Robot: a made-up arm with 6 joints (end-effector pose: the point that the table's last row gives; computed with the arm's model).
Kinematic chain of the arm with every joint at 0, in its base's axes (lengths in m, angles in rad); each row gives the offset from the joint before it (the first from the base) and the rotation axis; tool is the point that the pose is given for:
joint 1: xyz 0 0 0.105 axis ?
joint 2: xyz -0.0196 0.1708 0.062 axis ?
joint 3: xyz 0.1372 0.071 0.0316 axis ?
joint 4: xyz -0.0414 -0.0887 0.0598 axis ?
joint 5: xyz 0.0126 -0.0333 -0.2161 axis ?
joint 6: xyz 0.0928 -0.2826 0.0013 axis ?
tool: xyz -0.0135 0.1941 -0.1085
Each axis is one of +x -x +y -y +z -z.
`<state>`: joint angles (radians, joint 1 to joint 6).
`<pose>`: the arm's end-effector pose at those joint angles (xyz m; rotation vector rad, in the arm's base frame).
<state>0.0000 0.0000 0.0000 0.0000 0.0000 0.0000</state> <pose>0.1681 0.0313 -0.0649 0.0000 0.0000 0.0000</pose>
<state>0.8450 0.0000 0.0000 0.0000 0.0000 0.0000</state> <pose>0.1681 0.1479 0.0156 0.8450 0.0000 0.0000</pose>
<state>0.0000 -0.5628 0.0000 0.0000 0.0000 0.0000</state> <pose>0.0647 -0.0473 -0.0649 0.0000 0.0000 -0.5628</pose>
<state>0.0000 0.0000 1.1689 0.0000 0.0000 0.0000</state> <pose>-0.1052 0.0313 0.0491 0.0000 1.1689 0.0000</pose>
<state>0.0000 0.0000 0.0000 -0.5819 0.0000 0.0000</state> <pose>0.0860 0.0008 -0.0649 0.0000 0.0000 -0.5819</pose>
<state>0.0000 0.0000 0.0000 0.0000 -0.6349 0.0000</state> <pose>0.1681 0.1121 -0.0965 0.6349 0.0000 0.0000</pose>
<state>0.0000 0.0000 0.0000 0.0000 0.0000 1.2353</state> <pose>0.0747 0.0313 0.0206 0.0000 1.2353 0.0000</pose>
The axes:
joint 1: +x
joint 2: +z
joint 3: +y
joint 4: +z
joint 5: -x
joint 6: +y

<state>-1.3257 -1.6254 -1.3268 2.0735 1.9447 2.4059</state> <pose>-0.0516 -0.0703 0.1248 1.2174 1.4602 1.5718</pose>
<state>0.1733 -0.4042 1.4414 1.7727 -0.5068 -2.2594</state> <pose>0.0594 0.3502 0.1859 1.6861 -0.3816 -1.2013</pose>
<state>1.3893 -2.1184 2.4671 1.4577 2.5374 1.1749</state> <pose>-0.1032 -0.1843 0.2023 1.3899 1.3573 0.5055</pose>
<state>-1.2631 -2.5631 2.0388 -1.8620 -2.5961 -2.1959</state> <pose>-0.0986 0.3823 -0.1676 1.1160 -0.1581 0.6579</pose>
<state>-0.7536 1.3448 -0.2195 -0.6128 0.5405 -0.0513</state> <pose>0.2119 0.1003 -0.1495 -1.0265 -0.0931 0.8008</pose>
